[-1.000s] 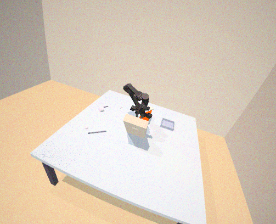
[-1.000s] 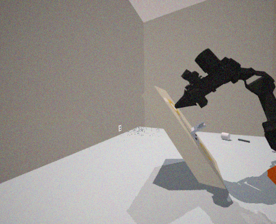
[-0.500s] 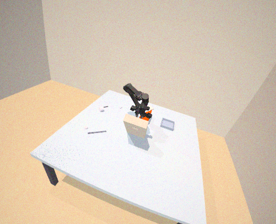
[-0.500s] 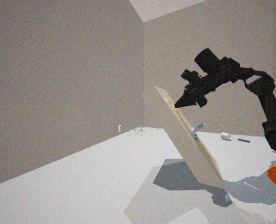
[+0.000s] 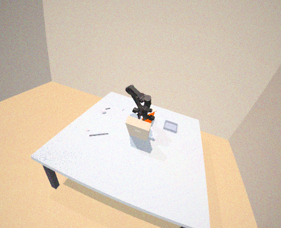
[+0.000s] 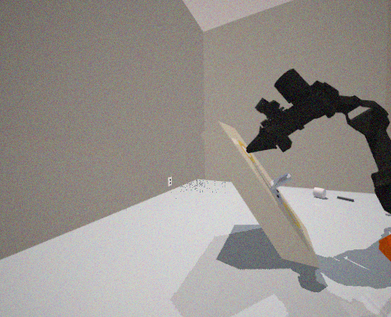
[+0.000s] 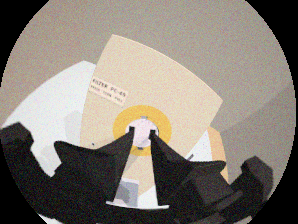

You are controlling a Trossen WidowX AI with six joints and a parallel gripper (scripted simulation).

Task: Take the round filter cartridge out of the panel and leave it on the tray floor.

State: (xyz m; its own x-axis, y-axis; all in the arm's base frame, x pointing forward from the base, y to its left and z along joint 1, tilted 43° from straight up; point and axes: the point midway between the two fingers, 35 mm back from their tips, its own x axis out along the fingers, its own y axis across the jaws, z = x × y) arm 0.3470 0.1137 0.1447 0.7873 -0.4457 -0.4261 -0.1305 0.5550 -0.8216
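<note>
My gripper tip is now 1 cm short of the round filter cartridge and 1 cm above it. From my gripper tip the other things lie so: beige service panel (9 cm below, 3 cm behind); then grey tray (42 cm behind, 30 cm to the left, 23 cm below).
</note>
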